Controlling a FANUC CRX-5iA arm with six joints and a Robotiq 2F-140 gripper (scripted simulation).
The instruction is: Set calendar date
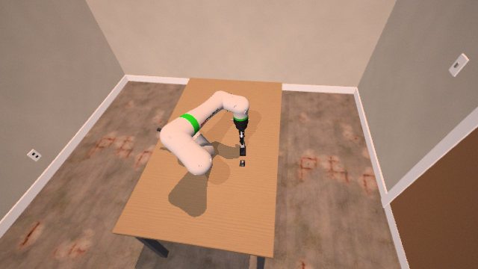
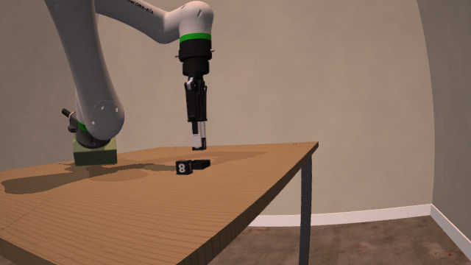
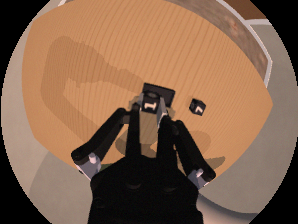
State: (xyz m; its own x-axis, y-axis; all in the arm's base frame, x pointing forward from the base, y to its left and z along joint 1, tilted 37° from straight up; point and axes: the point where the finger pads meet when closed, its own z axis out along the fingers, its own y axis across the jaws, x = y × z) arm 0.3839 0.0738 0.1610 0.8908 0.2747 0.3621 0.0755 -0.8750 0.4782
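My hand is 20 mm to the left of the black calendar tray and 80 mm above it.
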